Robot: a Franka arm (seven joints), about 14 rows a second.
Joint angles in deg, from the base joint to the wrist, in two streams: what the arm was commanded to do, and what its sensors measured. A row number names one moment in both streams.
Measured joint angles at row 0:
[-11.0, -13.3, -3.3, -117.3, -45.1, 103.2, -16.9]
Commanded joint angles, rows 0 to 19:
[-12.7, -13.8, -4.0, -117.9, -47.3, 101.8, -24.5]
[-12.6, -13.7, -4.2, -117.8, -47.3, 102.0, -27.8]
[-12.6, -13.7, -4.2, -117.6, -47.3, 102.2, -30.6]
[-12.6, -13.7, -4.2, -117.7, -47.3, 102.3, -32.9]
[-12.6, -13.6, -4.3, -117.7, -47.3, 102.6, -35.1]
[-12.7, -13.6, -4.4, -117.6, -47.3, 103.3, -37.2]
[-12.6, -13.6, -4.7, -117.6, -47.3, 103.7, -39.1]
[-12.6, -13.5, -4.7, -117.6, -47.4, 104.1, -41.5]
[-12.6, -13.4, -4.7, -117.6, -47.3, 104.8, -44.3]
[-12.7, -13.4, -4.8, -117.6, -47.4, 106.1, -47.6]
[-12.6, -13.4, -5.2, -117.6, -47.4, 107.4, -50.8]
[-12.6, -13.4, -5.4, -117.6, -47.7, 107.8, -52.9]
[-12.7, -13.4, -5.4, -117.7, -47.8, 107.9, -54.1]
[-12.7, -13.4, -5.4, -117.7, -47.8, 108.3, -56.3]
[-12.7, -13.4, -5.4, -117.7, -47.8, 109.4, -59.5]
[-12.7, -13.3, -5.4, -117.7, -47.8, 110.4, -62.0]
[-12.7, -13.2, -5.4, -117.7, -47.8, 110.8, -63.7]
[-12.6, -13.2, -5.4, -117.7, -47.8, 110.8, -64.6]
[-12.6, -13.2, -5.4, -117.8, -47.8, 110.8, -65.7]
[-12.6, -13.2, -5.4, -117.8, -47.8, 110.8, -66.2]
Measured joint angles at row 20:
[-11.5, -13.4, -5.3, -117.0, -46.4, 108.4, -63.7]
